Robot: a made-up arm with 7 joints.
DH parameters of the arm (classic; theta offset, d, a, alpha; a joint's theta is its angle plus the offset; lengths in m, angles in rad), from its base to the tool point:
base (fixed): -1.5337 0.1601 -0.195 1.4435
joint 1: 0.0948 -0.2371 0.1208 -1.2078
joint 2: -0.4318 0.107 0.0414 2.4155
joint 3: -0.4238 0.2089 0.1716 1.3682
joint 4: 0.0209 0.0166 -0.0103 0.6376
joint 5: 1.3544 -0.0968 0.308 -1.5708
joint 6: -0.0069 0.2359 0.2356 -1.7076
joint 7: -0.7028 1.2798 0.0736 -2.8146
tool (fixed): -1.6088 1.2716 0 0
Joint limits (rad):
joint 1: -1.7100..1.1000
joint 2: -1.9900..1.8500
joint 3: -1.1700..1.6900
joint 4: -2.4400..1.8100
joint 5: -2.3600..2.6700
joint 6: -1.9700..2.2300
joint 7: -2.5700..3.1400
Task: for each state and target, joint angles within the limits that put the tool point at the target. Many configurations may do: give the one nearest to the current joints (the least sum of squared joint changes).
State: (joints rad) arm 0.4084 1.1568 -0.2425 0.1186 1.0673 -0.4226 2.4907
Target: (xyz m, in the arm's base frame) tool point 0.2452 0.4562 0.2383
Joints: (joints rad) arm 0.2910 0.3552 0.6758 0.7633 0.6842 -0.5048 3.1089
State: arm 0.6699 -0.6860 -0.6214 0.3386 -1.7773 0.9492 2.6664
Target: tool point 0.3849 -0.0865 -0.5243
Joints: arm -0.0434 -0.4181 -1.0073 -0.1031 -1.9211 0.5318 3.1400
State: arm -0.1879 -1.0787 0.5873 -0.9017 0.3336 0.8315 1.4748
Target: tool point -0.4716 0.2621 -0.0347
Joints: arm -0.2070 -0.9478 0.7547 -1.0558 0.1699 0.8226 1.0852
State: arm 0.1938 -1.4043 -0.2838 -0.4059 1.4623 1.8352 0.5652
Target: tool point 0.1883 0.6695 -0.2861
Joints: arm 0.1734 -1.5913 -0.2221 -0.3720 1.4526 1.6426 0.4840
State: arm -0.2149 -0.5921 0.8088 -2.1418 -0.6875 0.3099 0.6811
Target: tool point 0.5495 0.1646 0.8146
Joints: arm 0.4800 -0.1023 0.6875 -2.3434 -0.8820 0.2751 0.0637
